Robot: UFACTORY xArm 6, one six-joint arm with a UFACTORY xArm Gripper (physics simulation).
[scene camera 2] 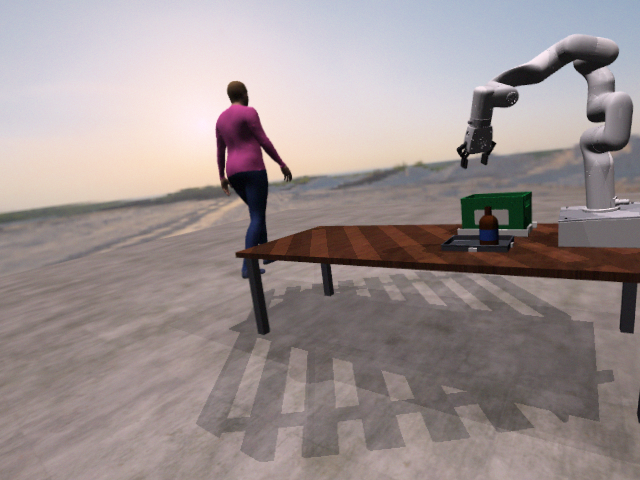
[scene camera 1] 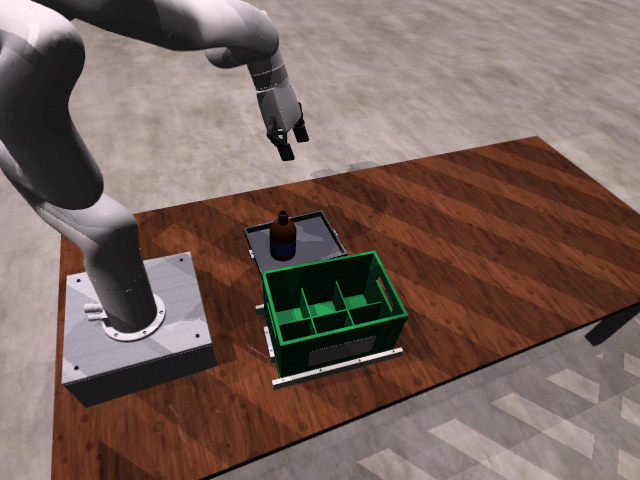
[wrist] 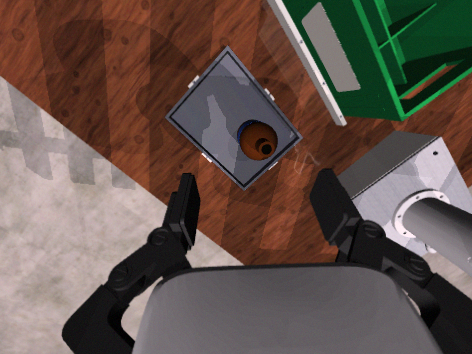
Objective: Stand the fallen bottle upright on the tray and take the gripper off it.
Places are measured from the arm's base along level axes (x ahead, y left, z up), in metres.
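Where they show: gripper, fingertip midpoint: [scene camera 2: 473, 165] [scene camera 1: 296, 150] [wrist: 255, 184]; arm's base, origin of the base link: [scene camera 2: 600, 209] [scene camera 1: 135, 317] [wrist: 418, 213].
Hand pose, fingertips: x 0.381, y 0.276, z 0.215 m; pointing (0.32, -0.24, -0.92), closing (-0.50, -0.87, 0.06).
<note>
Each offset is from my fingertips to the top centre of the thing. "spot": to the spot under its first point. Level surfaces: height alone.
The brown bottle @(0.167 m down, 0.035 m back, 0.034 m right) [scene camera 1: 282, 238] [scene camera 2: 488, 227] [wrist: 258, 140] with a blue label stands upright on the dark grey tray @(spot: 0.322 m down, 0.075 m ahead, 0.028 m left) [scene camera 1: 316, 233] [scene camera 2: 457, 242] [wrist: 195, 112], near the tray's end on the robot base's side. Its neck points up, and the wrist view shows it from above. My gripper [scene camera 1: 293, 145] [scene camera 2: 474, 162] [wrist: 255, 184] is open and empty, high above the tray and well apart from the bottle. No finger touches the bottle.
A green crate @(0.152 m down, 0.042 m ahead, 0.310 m right) [scene camera 1: 336, 330] [scene camera 2: 521, 209] [wrist: 370, 55] with compartments stands beside the tray, with white rails along its base. The robot's base block [scene camera 1: 175, 330] [scene camera 2: 594, 235] [wrist: 425, 150] is on the table @(0.327 m down) [scene camera 1: 465, 232] [scene camera 2: 361, 248]. A person [scene camera 2: 241, 139] in pink is beyond the table's far end.
</note>
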